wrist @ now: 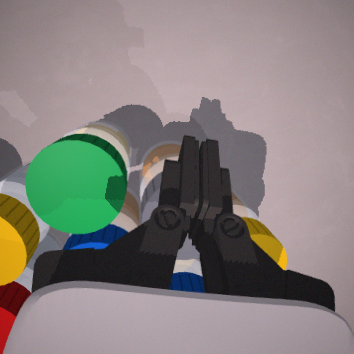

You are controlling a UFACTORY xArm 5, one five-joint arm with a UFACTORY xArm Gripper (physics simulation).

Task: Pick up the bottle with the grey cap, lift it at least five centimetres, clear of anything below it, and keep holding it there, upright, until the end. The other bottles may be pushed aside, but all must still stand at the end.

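Places are measured from the arm's base along level axes (x ahead, y left, z up), in centimetres.
Pixels of known places: gripper, fingertip midpoint: [193, 157].
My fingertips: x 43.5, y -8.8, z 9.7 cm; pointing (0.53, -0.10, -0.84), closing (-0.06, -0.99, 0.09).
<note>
For each thing: its top centre in the pictures, then the offset to it from my fingertips. "pt": a spot on its surface instead.
- bottle with the grey cap, top centre: [187, 220] dx -3.9, dy -0.3, dz -0.9 cm
- green-capped bottle, top centre: [73, 190] dx -2.4, dy +6.1, dz -0.9 cm
- red cap, surface spot: [9, 320] pt dx -12.3, dy +10.9, dz -1.0 cm
The bottle with the grey cap [152, 167] is partly visible just left of the fingers. Its brownish body and a bit of grey ribbed cap edge show, and the rest is hidden behind the gripper. My gripper [193, 157] is shut with its fingers together and nothing between them. The fingers lie across the view of the grey-capped bottle. How high they are relative to its cap is hard to tell.
A green-capped bottle [75, 185] stands close on the left, with a blue cap [97, 238] below it. Another blue cap [187, 283] shows between the gripper's links. Yellow caps [11, 242] [270, 245] show at far left and right, a red cap [9, 320] at lower left.
</note>
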